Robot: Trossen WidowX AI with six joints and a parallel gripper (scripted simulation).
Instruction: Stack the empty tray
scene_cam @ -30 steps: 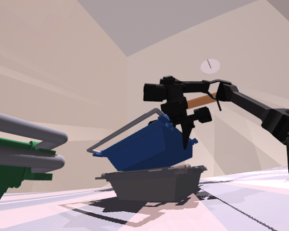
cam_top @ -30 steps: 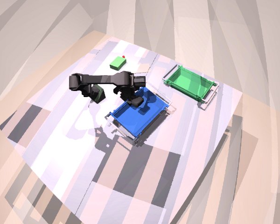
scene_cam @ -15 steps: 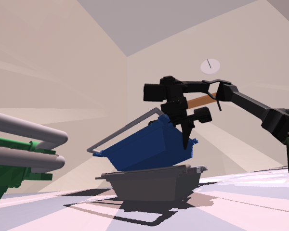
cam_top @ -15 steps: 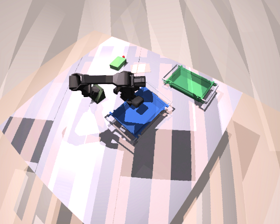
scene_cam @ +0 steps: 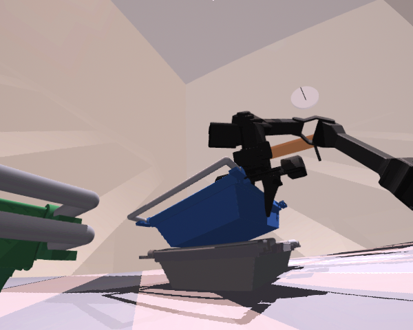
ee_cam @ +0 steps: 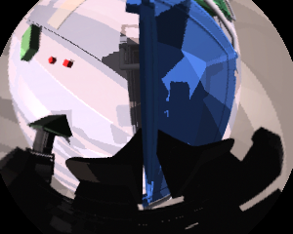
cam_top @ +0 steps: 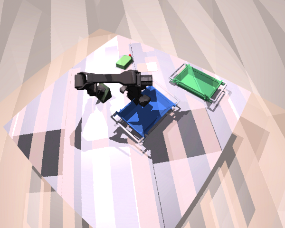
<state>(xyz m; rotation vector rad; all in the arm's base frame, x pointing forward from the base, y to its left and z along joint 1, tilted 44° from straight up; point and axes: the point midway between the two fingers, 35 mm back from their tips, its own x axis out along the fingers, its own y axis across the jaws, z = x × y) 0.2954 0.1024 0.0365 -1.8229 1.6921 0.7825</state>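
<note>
Right now the blue tray is 80 mm ahead of my gripper tip and 10 mm above it. From my gripper tip the other things lie so: flat plate (270 mm behind, 360 mm to the left, 110 mm below); then green box (440 mm behind, 280 mm to the left, 90 mm below).
</note>
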